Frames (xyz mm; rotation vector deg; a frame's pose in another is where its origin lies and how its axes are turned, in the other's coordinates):
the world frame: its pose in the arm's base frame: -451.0 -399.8 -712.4 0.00 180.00 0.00
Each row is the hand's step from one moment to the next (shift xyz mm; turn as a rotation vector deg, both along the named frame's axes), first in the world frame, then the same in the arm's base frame.
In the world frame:
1: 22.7 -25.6 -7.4 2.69 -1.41 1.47
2: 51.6 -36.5 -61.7 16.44 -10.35 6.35
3: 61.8 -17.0 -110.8 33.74 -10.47 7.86
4: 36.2 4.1 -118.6 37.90 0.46 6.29
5: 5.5 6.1 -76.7 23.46 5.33 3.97
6: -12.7 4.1 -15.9 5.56 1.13 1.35
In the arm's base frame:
1: -22.7 -25.6 7.4 -2.69 -1.41 -1.47
2: -51.6 -36.5 61.7 -16.44 -10.35 -6.35
3: -61.8 -17.0 110.8 -33.74 -10.47 -7.86
4: -36.2 4.1 118.6 -37.90 0.46 -6.29
5: -5.5 6.1 76.7 -23.46 5.33 -3.97
6: 12.7 4.1 15.9 -5.56 1.13 -1.35

